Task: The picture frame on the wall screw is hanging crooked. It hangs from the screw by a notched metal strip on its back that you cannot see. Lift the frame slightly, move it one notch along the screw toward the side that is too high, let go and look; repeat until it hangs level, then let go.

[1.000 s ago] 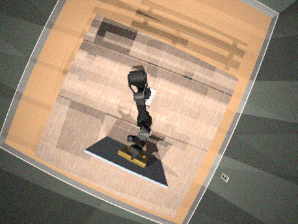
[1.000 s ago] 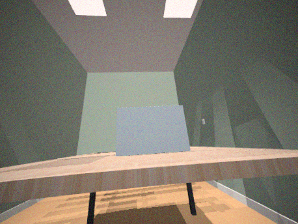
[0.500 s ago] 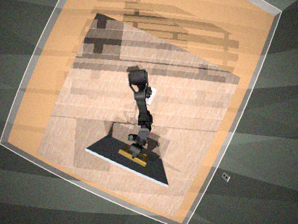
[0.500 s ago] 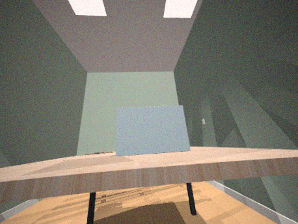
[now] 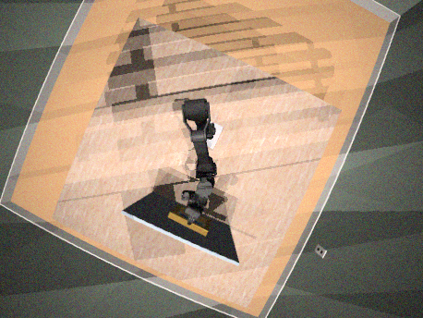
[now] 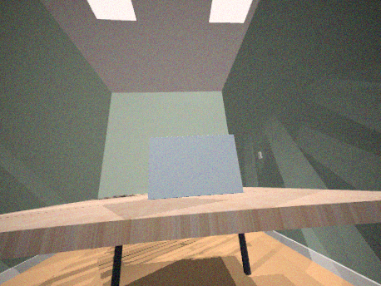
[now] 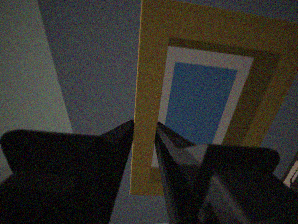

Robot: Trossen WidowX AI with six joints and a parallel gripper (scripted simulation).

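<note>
My gripper tip is now 5 cm above the picture frame and 1 cm short of it. Round my gripper tip: grey wall panel (7 cm below, 2 cm ahead, 1 cm to the right).
</note>
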